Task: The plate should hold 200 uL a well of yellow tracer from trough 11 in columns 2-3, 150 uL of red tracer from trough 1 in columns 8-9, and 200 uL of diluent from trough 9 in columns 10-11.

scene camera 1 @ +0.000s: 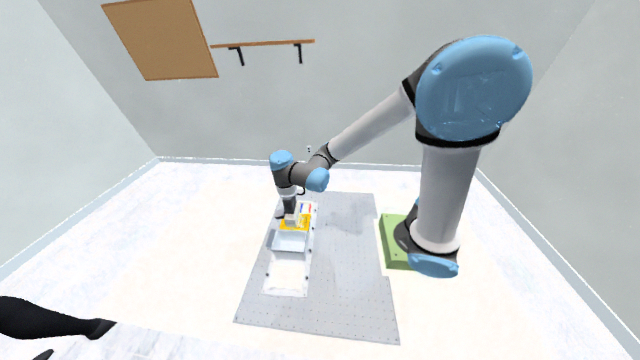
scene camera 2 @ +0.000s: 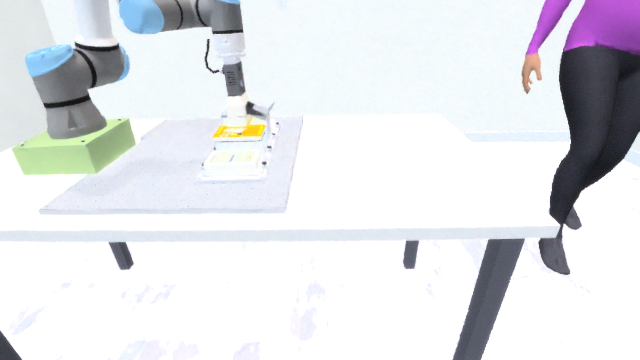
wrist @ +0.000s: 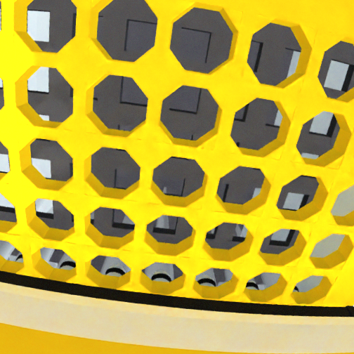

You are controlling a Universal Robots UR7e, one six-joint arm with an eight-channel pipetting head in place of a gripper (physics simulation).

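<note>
The pipetting head [scene camera 1: 291, 221] [scene camera 2: 236, 120] is low over the yellow tip rack [scene camera 1: 299, 228] [scene camera 2: 257, 131] [wrist: 81, 137]. In the wrist view, rows of open holes fill the rack. Through the nearest row, pale round shapes with dark rings show. A cream band of the head crosses the bottom. The nozzle ends are hidden, so I cannot tell whether they carry tips. Pale marks lie on the rack top. The trough reservoir [scene camera 1: 306, 206] [scene camera 2: 245, 162] stands beside the rack, with a blue and a red stripe in scene camera 1. I cannot make out the well plate.
A clear, open box [scene camera 1: 288, 241] stands on the rack's other side. A white frame [scene camera 1: 266, 289] lies beyond it on the grey perforated board [scene camera 1: 345, 300] [scene camera 2: 150, 192]. The arm's green base block [scene camera 1: 395, 255] [scene camera 2: 55, 162] stands beside the board. A person [scene camera 2: 595, 100] stands beyond the table.
</note>
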